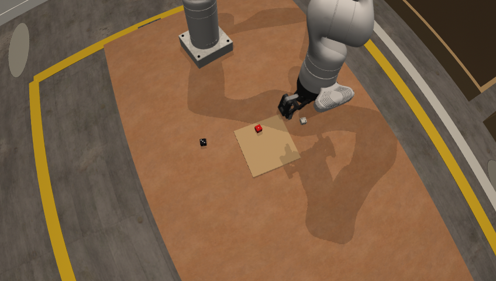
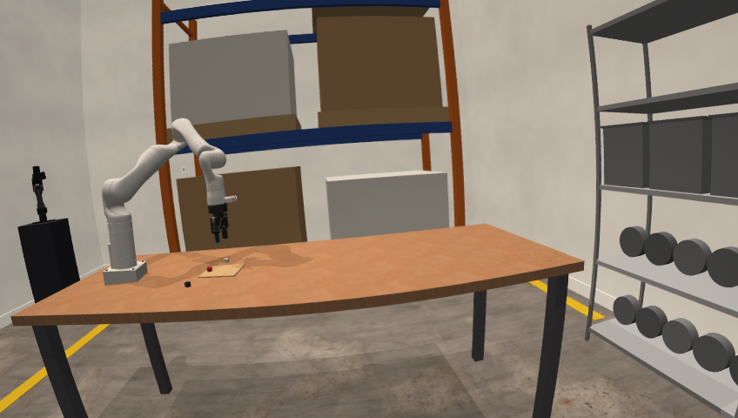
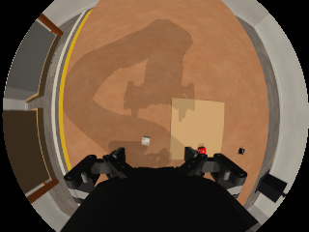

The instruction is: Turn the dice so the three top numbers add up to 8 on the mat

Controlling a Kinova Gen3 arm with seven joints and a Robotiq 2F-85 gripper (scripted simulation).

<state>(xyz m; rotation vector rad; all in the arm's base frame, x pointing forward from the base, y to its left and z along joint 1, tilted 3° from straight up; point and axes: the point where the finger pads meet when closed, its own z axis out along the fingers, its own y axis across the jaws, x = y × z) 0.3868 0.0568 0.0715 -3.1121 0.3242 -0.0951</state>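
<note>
Right now my hand is 9 cm above the white die and 2 cm to the right of it. The rest, counted from my hand: black die: 24 cm to the right, 11 cm behind, 9 cm below; red die: 10 cm to the right, 9 cm below, 5 cm behind; tan mat: 11 cm to the right, 10 cm below.
</note>
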